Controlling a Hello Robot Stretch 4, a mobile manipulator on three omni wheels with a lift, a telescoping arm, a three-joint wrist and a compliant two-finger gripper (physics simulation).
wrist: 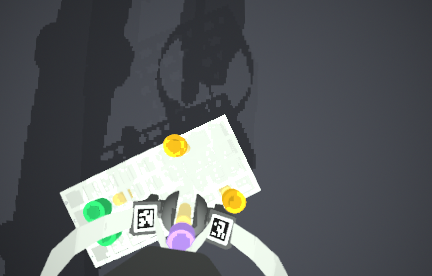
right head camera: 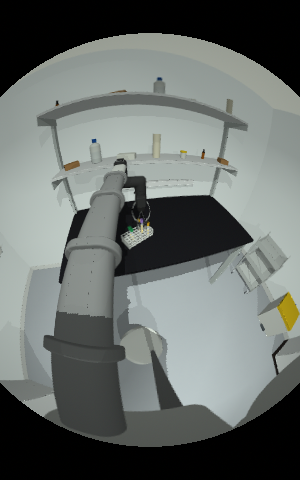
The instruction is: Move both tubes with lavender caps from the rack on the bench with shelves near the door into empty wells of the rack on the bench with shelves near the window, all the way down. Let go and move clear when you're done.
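Note:
My gripper is shut on a lavender-capped tube, cap toward the wrist camera and yellowish body between the fingertips. It is over the near long side of a white rack on the black bench top. The fingers hide that part of the rack, and I cannot tell whether the tube's lower end is in a well. A second lavender cap does not show in either view. Which of the two racks this is, I cannot tell.
In the wrist view, orange-capped tubes stand at the rack's far side and right of my fingers. Green-capped tubes stand at its left end. Shelves with bottles and boxes are behind the arm. A white cart stands right of the bench.

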